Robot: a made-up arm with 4 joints.
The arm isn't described. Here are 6 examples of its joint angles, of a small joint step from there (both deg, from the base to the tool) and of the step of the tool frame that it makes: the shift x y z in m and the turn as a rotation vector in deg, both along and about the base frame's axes.
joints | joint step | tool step
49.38 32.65 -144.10 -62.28 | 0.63 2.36 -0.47 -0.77 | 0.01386 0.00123 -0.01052 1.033 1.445 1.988
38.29 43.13 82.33 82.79 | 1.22 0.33 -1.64 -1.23 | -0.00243 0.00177 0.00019 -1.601 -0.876 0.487
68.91 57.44 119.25 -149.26 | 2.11 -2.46 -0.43 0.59 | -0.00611 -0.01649 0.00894 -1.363 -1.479 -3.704
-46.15 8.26 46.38 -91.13 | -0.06 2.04 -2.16 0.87 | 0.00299 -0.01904 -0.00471 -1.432 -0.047 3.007
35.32 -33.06 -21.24 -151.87 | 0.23 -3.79 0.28 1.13 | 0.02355 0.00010 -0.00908 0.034 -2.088 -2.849
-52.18 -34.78 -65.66 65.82 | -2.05 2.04 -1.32 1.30 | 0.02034 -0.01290 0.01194 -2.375 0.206 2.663
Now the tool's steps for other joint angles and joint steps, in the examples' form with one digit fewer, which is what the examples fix.
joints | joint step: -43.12 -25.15 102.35 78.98 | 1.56 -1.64 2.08 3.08
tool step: 0.0128 0.0006 0.0020 4.15 2.40 -1.49
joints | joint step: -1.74 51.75 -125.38 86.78 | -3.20 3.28 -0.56 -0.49
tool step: 0.0196 0.0338 -0.0109 -0.35 2.31 6.16
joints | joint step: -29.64 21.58 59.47 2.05 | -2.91 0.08 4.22 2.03
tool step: 0.0100 -0.0024 0.0229 -0.12 4.91 0.23
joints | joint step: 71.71 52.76 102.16 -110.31 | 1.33 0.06 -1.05 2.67
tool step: 0.0015 -0.0028 0.0034 1.73 -1.49 -1.54
